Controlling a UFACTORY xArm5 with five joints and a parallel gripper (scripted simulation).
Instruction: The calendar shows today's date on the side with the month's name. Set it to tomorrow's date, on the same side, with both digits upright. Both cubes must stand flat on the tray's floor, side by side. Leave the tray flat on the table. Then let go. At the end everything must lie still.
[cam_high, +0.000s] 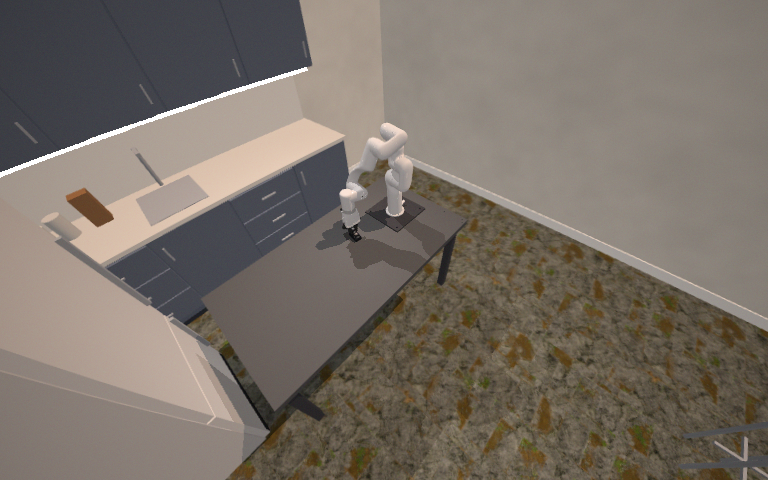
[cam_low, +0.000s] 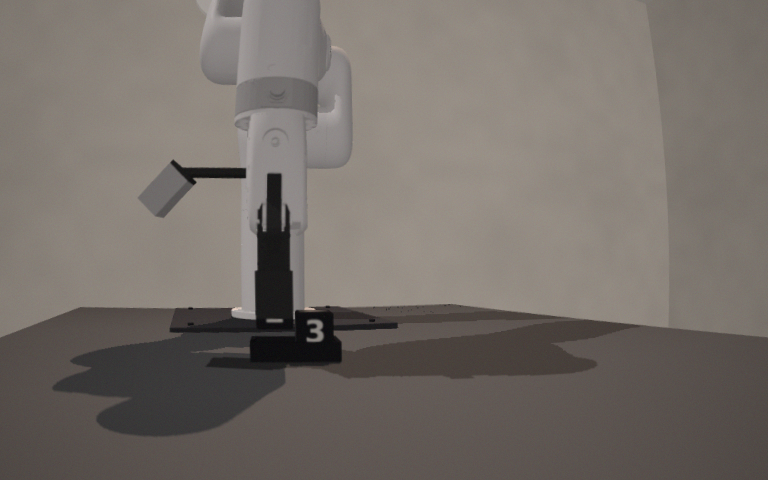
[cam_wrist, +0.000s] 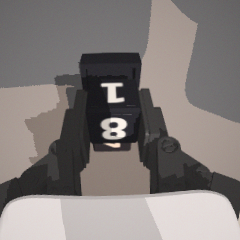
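Now: hand 20 mm to the right of the black calendar tray and 50 mm above it.
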